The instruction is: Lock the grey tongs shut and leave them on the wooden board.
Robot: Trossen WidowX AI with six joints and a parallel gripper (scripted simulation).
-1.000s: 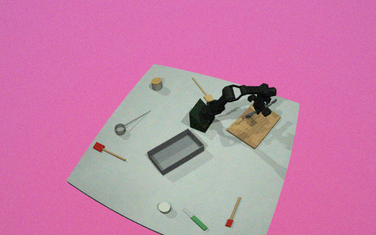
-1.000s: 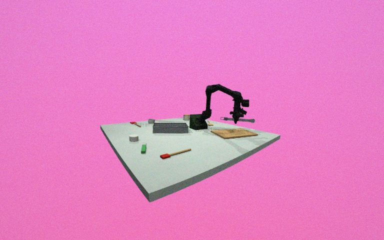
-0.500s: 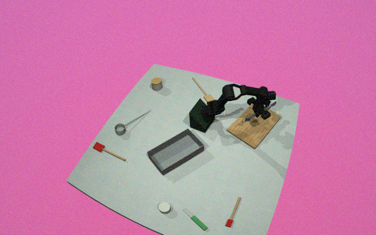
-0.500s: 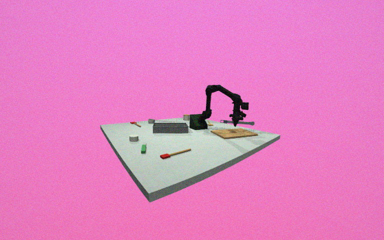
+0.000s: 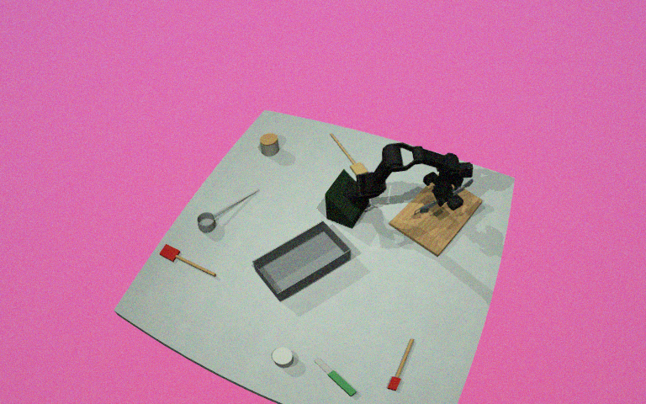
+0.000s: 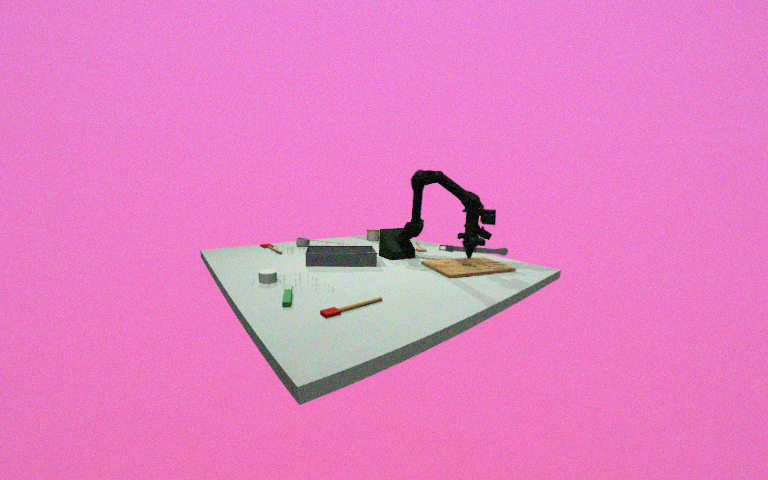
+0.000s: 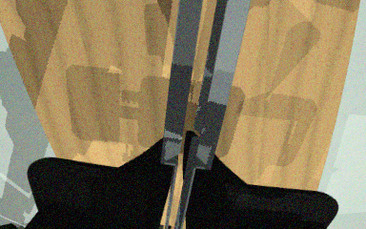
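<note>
The wooden board lies 4 cm below my gripper tip. Also, from my gripper tip: green-handled tool (77 cm ahead, 17 cm to the right, 4 cm below); white puck (77 cm ahead, 34 cm to the right, 3 cm below); roasting tin (39 cm ahead, 42 cm to the right, 2 cm below).
</note>
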